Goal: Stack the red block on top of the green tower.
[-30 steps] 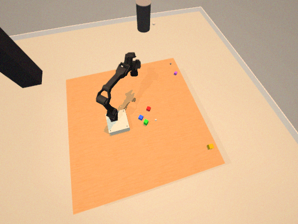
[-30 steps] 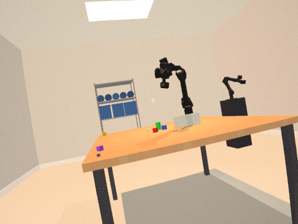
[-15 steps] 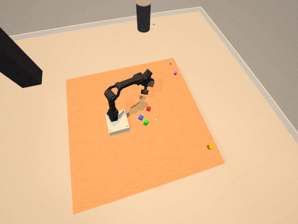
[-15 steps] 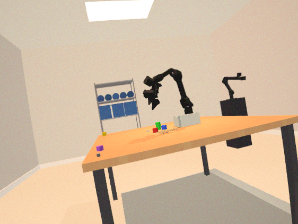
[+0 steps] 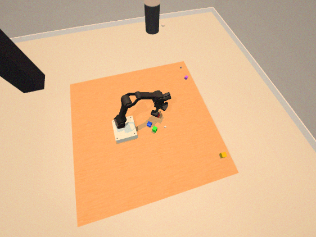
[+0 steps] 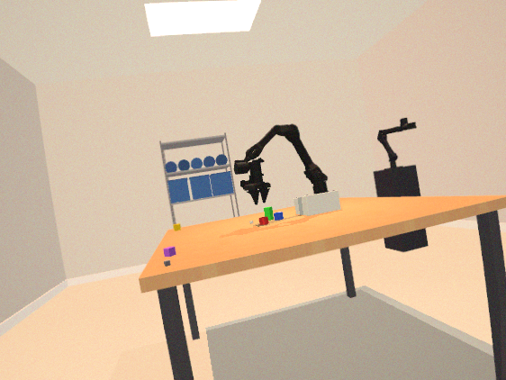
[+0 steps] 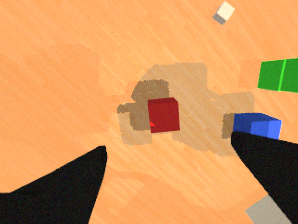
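The red block lies 80 mm below my gripper tip. From my gripper tip the other things lie so: purple block (430 mm ahead, 360 mm to the left, 90 mm below); then blue block (100 mm behind, 70 mm to the right, 80 mm below); then small white ball (40 mm ahead, 130 mm to the right, 90 mm below).
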